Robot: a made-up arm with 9 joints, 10 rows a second.
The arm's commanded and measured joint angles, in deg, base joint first. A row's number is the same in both.
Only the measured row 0 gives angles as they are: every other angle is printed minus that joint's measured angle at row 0.
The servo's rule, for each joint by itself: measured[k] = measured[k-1] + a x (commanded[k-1-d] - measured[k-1]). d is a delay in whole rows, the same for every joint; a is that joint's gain. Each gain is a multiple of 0.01, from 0.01 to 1. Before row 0 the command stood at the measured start. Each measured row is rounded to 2 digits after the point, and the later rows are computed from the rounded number. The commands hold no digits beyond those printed.
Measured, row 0:
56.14, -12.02, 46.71, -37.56, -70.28, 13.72, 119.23, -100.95, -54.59
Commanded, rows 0 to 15:
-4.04, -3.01, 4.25, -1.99, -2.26, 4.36, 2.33, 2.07, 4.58
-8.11, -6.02, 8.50, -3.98, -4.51, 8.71, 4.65, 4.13, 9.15
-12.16, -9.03, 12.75, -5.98, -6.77, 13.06, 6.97, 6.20, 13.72
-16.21, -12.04, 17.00, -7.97, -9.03, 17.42, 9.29, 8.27, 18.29
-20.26, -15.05, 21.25, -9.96, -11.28, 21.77, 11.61, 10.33, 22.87
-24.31, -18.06, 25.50, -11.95, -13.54, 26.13, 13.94, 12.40, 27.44
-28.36, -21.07, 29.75, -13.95, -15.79, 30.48, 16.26, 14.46, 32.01
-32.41, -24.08, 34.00, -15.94, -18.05, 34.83, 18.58, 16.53, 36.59
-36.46, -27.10, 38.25, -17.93, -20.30, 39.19, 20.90, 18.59, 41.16
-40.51, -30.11, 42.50, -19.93, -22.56, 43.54, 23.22, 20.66, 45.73
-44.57, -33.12, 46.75, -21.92, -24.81, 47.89, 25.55, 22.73, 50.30
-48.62, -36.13, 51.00, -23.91, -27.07, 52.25, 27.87, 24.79, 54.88
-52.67, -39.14, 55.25, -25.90, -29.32, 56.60, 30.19, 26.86, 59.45
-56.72, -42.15, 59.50, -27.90, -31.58, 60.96, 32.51, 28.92, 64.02
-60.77, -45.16, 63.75, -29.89, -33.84, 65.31, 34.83, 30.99, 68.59
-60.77, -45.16, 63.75, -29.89, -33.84, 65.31, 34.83, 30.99, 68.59
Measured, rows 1 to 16:
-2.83, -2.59, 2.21, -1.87, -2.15, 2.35, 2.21, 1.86, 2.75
-6.53, -5.54, 5.48, -3.85, -4.39, 5.78, 4.53, 3.90, 6.59
-10.47, -8.54, 9.26, -5.85, -6.65, 9.71, 6.85, 5.97, 10.87
-14.49, -11.55, 13.28, -7.84, -8.91, 13.87, 9.17, 8.04, 15.32
-18.53, -14.56, 17.42, -9.83, -11.16, 18.14, 11.49, 10.10, 19.85
-22.58, -17.57, 21.62, -11.82, -13.42, 22.45, 13.82, 12.17, 24.40
-26.63, -20.58, 25.85, -13.82, -15.67, 26.79, 16.14, 14.23, 28.97
-30.68, -23.59, 30.09, -15.81, -17.93, 31.13, 18.46, 16.30, 33.54
-34.73, -26.61, 34.33, -17.80, -20.18, 35.48, 20.78, 18.36, 38.11
-38.78, -29.62, 38.58, -19.80, -22.44, 39.83, 23.10, 20.43, 42.68
-42.83, -32.63, 42.83, -21.79, -24.69, 44.18, 25.43, 22.50, 47.25
-46.88, -35.64, 47.08, -23.78, -26.95, 48.54, 27.75, 24.56, 51.83
-50.93, -38.65, 51.33, -25.77, -29.20, 52.89, 30.07, 26.63, 56.40
-54.98, -41.66, 55.58, -27.77, -31.46, 57.25, 32.39, 28.69, 60.97
-59.03, -44.67, 59.83, -29.76, -33.72, 61.60, 34.71, 30.76, 65.54
-60.25, -45.09, 61.87, -29.88, -33.83, 63.60, 34.82, 30.97, 67.37
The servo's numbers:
d 0
a 0.70 0.86 0.52 0.94 0.95 0.54 0.95 0.90 0.60

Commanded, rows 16 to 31:
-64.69, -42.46, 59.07, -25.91, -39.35, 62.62, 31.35, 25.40, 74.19
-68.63, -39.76, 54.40, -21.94, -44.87, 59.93, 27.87, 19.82, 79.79
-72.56, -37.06, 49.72, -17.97, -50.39, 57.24, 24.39, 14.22, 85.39
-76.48, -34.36, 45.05, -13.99, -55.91, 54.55, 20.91, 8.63, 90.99
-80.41, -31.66, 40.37, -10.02, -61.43, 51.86, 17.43, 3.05, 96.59
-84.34, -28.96, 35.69, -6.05, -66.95, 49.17, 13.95, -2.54, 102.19
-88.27, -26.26, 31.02, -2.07, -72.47, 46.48, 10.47, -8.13, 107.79
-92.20, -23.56, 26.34, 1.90, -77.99, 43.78, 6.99, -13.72, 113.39
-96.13, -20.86, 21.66, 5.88, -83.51, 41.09, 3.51, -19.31, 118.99
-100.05, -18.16, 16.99, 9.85, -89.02, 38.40, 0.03, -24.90, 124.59
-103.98, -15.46, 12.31, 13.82, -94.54, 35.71, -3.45, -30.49, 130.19
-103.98, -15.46, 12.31, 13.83, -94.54, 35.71, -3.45, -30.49, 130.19
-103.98, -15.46, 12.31, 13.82, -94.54, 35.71, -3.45, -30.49, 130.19
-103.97, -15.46, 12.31, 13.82, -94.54, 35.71, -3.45, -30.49, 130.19
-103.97, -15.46, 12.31, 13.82, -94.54, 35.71, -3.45, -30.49, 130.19
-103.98, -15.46, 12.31, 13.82, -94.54, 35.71, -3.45, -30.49, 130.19
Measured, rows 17 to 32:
-63.36, -42.83, 60.41, -26.15, -39.07, 63.07, 31.52, 25.96, 71.46
-67.05, -40.19, 57.28, -22.19, -44.58, 61.37, 28.05, 20.43, 76.46
-70.91, -37.50, 53.35, -18.22, -50.10, 59.14, 24.57, 14.84, 81.82
-74.81, -34.80, 49.03, -14.24, -55.62, 56.66, 21.09, 9.25, 87.32
-78.73, -32.10, 44.53, -10.27, -61.14, 54.07, 17.61, 3.67, 92.88
-82.66, -29.40, 39.93, -6.30, -66.66, 51.42, 14.13, -1.92, 98.47
-86.59, -26.70, 35.30, -2.32, -72.18, 48.75, 10.65, -7.51, 104.06
-90.52, -24.00, 30.64, 1.65, -77.70, 46.07, 7.17, -13.10, 109.66
-94.45, -21.30, 25.97, 5.63, -83.22, 43.38, 3.69, -18.69, 115.26
-98.37, -18.60, 21.30, 9.60, -88.73, 40.69, 0.21, -24.28, 120.86
-102.30, -15.90, 16.63, 13.57, -94.25, 38.00, -3.27, -29.87, 126.46
-103.48, -15.52, 14.38, 13.81, -94.53, 36.76, -3.44, -30.43, 128.70
-103.83, -15.47, 13.30, 13.82, -94.54, 36.19, -3.45, -30.48, 129.59
-103.93, -15.46, 12.79, 13.82, -94.54, 35.93, -3.45, -30.49, 129.95
-103.96, -15.46, 12.54, 13.82, -94.54, 35.81, -3.45, -30.49, 130.09
-103.97, -15.46, 12.42, 13.82, -94.54, 35.76, -3.45, -30.49, 130.15

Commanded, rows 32 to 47:
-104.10, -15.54, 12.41, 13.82, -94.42, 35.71, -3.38, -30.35, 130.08
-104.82, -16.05, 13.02, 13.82, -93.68, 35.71, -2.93, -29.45, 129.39
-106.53, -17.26, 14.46, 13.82, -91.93, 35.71, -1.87, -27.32, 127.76
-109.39, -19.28, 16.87, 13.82, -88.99, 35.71, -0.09, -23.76, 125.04
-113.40, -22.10, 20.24, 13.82, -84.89, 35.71, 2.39, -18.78, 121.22
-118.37, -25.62, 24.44, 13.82, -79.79, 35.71, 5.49, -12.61, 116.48
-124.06, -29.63, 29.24, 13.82, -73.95, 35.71, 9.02, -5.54, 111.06
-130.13, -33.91, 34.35, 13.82, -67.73, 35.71, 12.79, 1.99, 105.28
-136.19, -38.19, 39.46, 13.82, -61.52, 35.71, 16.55, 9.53, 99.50
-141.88, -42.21, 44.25, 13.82, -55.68, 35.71, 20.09, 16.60, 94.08
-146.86, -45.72, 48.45, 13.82, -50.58, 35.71, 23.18, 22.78, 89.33
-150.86, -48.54, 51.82, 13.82, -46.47, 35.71, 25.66, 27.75, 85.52
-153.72, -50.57, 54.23, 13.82, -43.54, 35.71, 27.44, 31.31, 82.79
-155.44, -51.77, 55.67, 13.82, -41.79, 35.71, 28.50, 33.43, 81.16
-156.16, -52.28, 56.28, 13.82, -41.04, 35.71, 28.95, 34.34, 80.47
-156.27, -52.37, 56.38, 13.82, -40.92, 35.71, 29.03, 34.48, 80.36
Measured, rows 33 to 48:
-104.06, -15.53, 12.41, 13.82, -94.43, 35.73, -3.38, -30.36, 130.11
-104.59, -15.98, 12.73, 13.82, -93.72, 35.72, -2.95, -29.54, 129.68
-105.95, -17.08, 13.63, 13.82, -92.02, 35.71, -1.92, -27.54, 128.53
-108.36, -18.97, 15.31, 13.82, -89.14, 35.71, -0.18, -24.14, 126.44
-111.89, -21.66, 17.87, 13.82, -85.10, 35.71, 2.26, -19.32, 123.31
-116.43, -25.07, 21.29, 13.82, -80.06, 35.71, 5.33, -13.28, 119.21
-121.77, -28.99, 25.42, 13.82, -74.26, 35.71, 8.84, -6.31, 114.32
-127.62, -33.22, 30.06, 13.82, -68.06, 35.71, 12.59, 1.16, 108.90
-133.62, -37.49, 34.95, 13.82, -61.85, 35.71, 16.35, 8.69, 103.26
-139.40, -41.55, 39.79, 13.82, -55.99, 35.71, 19.90, 15.81, 97.75
-144.62, -45.14, 44.29, 13.82, -50.85, 35.71, 23.02, 22.08, 92.70
-148.99, -48.06, 48.21, 13.82, -46.69, 35.71, 25.53, 27.18, 88.39
-152.30, -50.22, 51.34, 13.82, -43.70, 35.71, 27.34, 30.90, 85.03
-154.50, -51.55, 53.59, 13.82, -41.89, 35.71, 28.44, 33.18, 82.71
-155.66, -52.18, 54.99, 13.82, -41.08, 35.71, 28.92, 34.22, 81.37
-156.09, -52.34, 55.71, 13.82, -40.93, 35.71, 29.02, 34.45, 80.76

